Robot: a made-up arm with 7 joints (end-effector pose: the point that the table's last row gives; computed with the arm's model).
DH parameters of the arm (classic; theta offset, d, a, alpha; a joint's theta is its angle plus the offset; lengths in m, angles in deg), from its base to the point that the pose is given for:
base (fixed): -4.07 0 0 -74.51
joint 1: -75.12 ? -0.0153 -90
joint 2: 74 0 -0.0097 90
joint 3: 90 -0.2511 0.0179 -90
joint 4: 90 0.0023 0.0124 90
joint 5: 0 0.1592 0 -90
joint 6: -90 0 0.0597 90
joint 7: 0 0 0 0
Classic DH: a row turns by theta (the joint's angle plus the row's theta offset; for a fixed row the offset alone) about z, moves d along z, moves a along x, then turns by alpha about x.
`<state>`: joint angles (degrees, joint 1 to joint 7).
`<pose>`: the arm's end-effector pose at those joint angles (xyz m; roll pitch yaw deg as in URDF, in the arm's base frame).
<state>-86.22 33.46 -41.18 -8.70 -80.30 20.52 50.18</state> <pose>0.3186 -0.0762 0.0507 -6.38 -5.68 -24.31</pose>
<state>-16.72 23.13 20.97 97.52 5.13 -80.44 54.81</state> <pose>0.0699 0.2233 -0.3858 19.00 -11.79 67.55</pose>
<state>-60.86 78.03 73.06 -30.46 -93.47 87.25 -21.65</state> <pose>0.0637 0.2280 0.1639 35.24 -16.51 -46.37</pose>
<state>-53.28 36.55 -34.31 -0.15 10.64 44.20 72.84</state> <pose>0.3615 0.0615 -0.1292 41.61 -50.64 42.84</pose>
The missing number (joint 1, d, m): 0.042
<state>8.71 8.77 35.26 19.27 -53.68 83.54 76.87</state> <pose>0.0062 0.1669 -0.3716 122.08 36.56 160.26</pose>
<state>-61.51 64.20 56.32 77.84 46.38 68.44 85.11</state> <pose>0.2116 0.4240 -0.1014 71.97 -29.55 145.32</pose>
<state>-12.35 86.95 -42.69 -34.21 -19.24 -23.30 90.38</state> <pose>0.1499 0.1514 -0.1283 16.48 -31.23 18.06</pose>
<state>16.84 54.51 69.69 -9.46 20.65 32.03 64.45</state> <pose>0.0474 0.3938 0.0084 -4.93 -66.80 151.58</pose>
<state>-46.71 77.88 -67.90 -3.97 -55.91 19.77 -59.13</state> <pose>0.2509 0.2107 -0.1829 -46.42 41.12 -110.52</pose>
